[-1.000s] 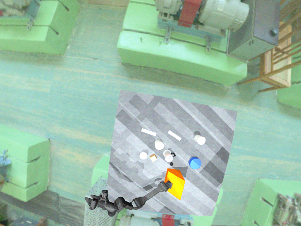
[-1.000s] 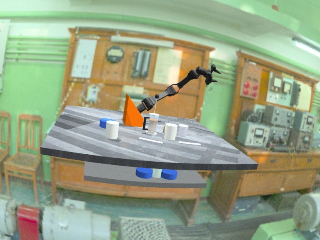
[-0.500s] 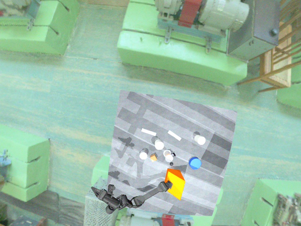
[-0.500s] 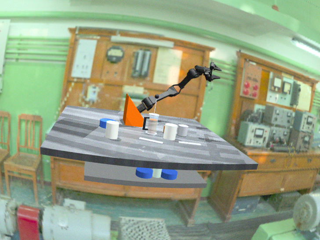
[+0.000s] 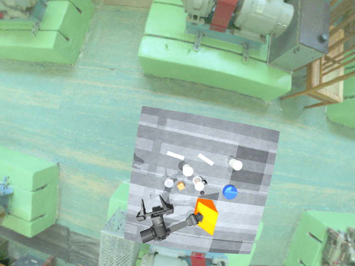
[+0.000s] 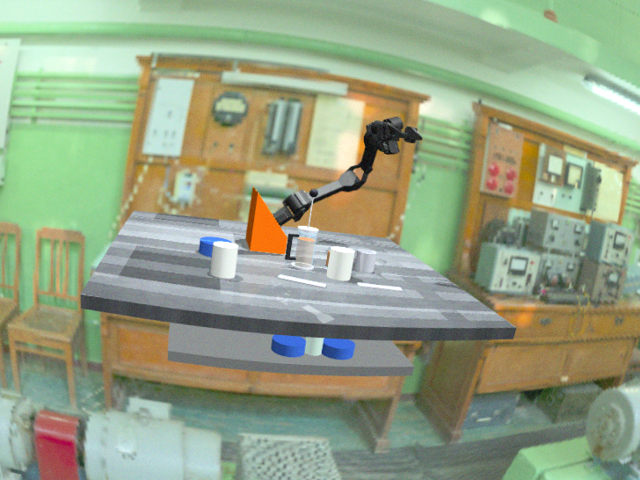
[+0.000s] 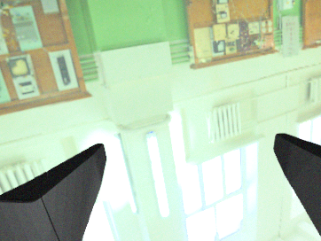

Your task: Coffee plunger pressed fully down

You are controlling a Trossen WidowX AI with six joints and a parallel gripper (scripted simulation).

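Right now my gripper tip is 33 cm to the left of the coffee press and 39 cm above it. From my gripper tip the other things lie so: small orange cube (8 cm behind, 19 cm to the right, 49 cm below).
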